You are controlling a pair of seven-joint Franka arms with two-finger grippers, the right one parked.
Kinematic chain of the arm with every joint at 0, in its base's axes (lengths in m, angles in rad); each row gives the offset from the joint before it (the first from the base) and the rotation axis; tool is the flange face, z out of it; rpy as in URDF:
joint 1: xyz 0 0 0.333 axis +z
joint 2: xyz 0 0 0 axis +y
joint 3: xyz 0 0 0.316 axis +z
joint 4: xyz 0.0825 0 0 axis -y
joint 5: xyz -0.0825 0 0.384 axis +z
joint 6: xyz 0 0 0 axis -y
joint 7: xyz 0.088 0 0 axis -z
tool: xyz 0 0 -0.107 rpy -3.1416 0 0
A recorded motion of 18 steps. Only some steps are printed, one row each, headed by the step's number.
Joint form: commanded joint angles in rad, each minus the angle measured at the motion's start. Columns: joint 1, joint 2, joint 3, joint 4, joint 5, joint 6, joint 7.
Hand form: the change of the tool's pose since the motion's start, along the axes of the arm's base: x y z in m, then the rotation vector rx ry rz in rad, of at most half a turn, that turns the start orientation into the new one. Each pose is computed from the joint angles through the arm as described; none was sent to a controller.
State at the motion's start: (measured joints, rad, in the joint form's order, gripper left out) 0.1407 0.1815 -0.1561 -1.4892 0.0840 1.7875 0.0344
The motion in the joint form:
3: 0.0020 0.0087 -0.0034 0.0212 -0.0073 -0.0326 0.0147
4: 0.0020 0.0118 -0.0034 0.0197 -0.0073 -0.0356 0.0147
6: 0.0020 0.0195 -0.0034 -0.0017 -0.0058 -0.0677 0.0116
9: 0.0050 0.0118 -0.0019 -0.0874 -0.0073 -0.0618 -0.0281
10: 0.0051 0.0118 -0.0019 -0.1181 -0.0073 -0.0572 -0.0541
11: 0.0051 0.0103 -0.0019 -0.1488 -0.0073 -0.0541 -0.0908
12: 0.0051 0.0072 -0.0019 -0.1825 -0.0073 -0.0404 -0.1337
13: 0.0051 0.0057 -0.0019 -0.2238 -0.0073 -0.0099 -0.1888
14: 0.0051 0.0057 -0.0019 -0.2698 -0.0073 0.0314 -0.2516
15: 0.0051 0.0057 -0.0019 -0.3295 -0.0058 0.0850 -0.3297
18: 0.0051 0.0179 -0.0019 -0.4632 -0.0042 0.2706 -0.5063
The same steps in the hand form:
3: 0.0000 -0.0005 0.0017 -0.0071 0.0207 -0.0130
4: 0.0004 -0.0004 -0.0012 -0.0075 0.0283 -0.0129
6: -0.0024 -0.0001 -0.0194 -0.0068 0.0892 -0.0089
9: -0.0107 0.0010 -0.0552 -0.0080 0.1594 0.0328
10: -0.0136 0.0006 -0.0694 -0.0080 0.1842 0.0579
11: -0.0174 0.0002 -0.0827 -0.0072 0.2083 0.0937
12: -0.0210 -0.0004 -0.0956 -0.0061 0.2229 0.1352
13: -0.0240 -0.0012 -0.1117 -0.0056 0.2292 0.1878
14: -0.0270 -0.0020 -0.1299 -0.0057 0.2303 0.2475
15: -0.0322 -0.0030 -0.1534 -0.0042 0.2317 0.3211
18: -0.0406 -0.0059 -0.2068 -0.0196 0.1830 0.4844

